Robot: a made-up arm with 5 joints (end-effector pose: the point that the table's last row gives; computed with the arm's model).
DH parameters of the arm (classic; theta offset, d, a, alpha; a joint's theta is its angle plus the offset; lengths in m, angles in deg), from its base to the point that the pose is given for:
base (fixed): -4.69 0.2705 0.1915 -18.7
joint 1: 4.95 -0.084 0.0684 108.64
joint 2: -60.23 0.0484 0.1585 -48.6
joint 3: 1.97 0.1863 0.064 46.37
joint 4: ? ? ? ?
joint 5: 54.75 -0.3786 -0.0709 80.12
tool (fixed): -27.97 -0.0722 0 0
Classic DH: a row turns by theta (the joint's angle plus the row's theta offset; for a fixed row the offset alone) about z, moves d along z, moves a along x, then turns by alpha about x.
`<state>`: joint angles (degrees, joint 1 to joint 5).
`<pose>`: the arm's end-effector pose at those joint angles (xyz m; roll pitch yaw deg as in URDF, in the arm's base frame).
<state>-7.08 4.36 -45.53 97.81 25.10</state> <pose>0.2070 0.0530 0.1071 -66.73 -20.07 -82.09</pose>
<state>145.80 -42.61 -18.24 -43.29 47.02</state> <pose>-0.2904 -0.0640 -0.1941 109.19 4.43 52.18</pose>
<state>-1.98 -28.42 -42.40 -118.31 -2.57</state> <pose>0.3492 -0.2514 -0.3898 96.18 -55.10 -121.68</pose>
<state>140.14 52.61 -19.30 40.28 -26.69</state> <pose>0.1700 0.0415 0.3072 -23.78 -4.51 80.74</pose>
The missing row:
joint 4: 20.26 -0.4627 -0.0912 138.64
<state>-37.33 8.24 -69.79 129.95 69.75</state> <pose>0.2556 0.0244 0.0094 -54.98 -11.30 -141.67</pose>
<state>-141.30 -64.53 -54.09 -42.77 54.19</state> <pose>0.2043 -0.3613 -0.3559 87.33 -21.90 164.97</pose>
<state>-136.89 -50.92 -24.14 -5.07 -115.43</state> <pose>0.0024 -0.3409 -0.0052 -6.76 20.10 -106.36</pose>
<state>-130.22 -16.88 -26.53 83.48 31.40</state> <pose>0.2454 -0.0926 0.2489 -64.18 25.34 160.28</pose>
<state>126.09 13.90 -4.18 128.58 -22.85</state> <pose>0.0559 -0.0832 -0.1068 26.71 -24.61 34.55</pose>
